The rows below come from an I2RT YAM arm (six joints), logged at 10 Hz.
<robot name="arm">
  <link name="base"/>
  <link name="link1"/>
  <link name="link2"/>
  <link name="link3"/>
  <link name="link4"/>
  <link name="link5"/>
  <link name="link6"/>
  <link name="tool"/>
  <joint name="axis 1" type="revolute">
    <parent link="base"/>
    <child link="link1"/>
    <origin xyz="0 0 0.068"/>
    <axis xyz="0 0 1"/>
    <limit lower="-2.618" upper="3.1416"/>
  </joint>
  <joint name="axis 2" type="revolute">
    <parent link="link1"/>
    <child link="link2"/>
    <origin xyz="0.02 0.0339 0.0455"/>
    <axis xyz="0 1 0"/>
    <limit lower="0" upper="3.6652"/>
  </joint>
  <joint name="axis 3" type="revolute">
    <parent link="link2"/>
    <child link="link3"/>
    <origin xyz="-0.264 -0.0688 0"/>
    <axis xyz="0 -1 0"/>
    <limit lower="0" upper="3.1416"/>
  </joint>
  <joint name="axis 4" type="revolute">
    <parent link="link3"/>
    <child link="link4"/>
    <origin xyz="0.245 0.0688 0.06"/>
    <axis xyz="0 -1 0"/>
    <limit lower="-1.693" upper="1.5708"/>
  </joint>
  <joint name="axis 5" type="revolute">
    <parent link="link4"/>
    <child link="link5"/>
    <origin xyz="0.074 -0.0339 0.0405"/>
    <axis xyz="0 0 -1"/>
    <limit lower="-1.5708" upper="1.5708"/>
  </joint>
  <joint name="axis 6" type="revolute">
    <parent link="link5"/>
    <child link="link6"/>
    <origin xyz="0.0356 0 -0.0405"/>
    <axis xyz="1 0 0"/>
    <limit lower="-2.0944" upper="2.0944"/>
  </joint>
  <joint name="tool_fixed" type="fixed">
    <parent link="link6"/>
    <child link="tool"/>
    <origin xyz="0 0 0" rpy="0 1.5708 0"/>
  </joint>
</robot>
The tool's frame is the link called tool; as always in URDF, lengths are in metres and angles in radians.
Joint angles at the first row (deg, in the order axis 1, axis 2, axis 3, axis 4, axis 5, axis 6):
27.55 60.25 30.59 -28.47 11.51 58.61
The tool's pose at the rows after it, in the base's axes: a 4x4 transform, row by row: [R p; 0 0 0 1], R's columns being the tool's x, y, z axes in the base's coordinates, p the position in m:
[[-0.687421 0.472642 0.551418 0.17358], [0.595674 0.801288 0.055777 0.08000], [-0.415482 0.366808 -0.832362 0.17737], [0 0 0 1]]
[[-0.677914 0.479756 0.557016 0.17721], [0.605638 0.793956 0.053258 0.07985], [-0.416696 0.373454 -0.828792 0.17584], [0 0 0 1]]
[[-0.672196 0.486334 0.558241 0.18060], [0.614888 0.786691 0.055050 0.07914], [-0.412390 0.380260 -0.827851 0.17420], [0 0 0 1]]
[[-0.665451 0.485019 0.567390 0.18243], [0.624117 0.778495 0.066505 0.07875], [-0.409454 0.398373 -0.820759 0.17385], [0 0 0 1]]
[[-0.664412 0.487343 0.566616 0.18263], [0.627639 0.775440 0.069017 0.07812], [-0.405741 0.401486 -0.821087 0.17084], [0 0 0 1]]
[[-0.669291 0.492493 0.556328 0.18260], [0.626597 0.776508 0.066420 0.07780], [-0.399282 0.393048 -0.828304 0.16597], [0 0 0 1]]
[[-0.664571 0.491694 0.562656 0.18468], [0.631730 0.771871 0.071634 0.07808], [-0.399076 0.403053 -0.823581 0.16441], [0 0 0 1]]
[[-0.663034 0.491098 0.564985 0.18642], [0.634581 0.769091 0.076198 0.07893], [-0.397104 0.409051 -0.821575 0.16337], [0 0 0 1]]
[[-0.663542 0.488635 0.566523 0.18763], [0.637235 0.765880 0.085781 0.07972], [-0.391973 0.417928 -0.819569 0.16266], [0 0 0 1]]
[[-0.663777 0.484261 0.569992 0.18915], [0.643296 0.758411 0.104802 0.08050], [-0.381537 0.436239 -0.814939 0.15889], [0 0 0 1]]
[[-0.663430 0.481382 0.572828 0.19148], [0.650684 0.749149 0.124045 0.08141], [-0.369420 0.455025 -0.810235 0.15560], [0 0 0 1]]
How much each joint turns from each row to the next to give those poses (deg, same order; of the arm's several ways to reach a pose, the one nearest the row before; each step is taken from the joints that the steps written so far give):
-0.68 0.92 -0.46 1.36 0.00 0.63
-0.52 0.96 0.00 1.35 0.00 0.18
-0.70 0.90 0.00 1.14 -0.44 0.04
-0.44 0.13 -0.24 1.31 -0.61 0.13
-0.24 0.28 -0.59 0.92 -0.28 0.07
-0.11 0.77 -0.61 0.65 -0.18 0.00
-0.22 0.59 -0.22 1.38 -0.24 0.08
-0.02 0.61 0.00 0.88 -0.20 0.16
-0.02 0.39 -0.05 0.76 -0.48 0.15
-0.15 0.76 -0.69 2.16 -1.00 0.29
-0.22 0.99 -0.46 2.12 -1.07 0.37

